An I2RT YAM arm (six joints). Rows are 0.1 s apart.
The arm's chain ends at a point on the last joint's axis. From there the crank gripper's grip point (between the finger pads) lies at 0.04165 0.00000 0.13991 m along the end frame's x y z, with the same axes.
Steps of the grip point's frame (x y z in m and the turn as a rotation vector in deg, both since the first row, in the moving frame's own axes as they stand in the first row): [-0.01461, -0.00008, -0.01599, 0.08, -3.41, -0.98]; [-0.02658, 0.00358, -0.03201, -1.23, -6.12, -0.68]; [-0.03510, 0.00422, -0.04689, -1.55, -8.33, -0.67]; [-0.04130, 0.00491, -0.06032, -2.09, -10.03, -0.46]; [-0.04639, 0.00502, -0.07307, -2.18, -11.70, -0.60]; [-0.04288, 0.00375, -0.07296, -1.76, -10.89, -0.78]
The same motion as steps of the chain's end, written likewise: [-0.00621, 0.00076, -0.01822, 0.08, -3.41, -0.98]; [-0.01144, 0.00094, -0.03563, -1.23, -6.12, -0.68]; [-0.01441, 0.00073, -0.05140, -1.55, -8.33, -0.67]; [-0.01632, -0.00006, -0.06535, -2.09, -10.03, -0.46]; [-0.01719, -0.00014, -0.07851, -2.18, -11.70, -0.60]; [-0.01573, -0.00026, -0.07825, -1.76, -10.89, -0.78]
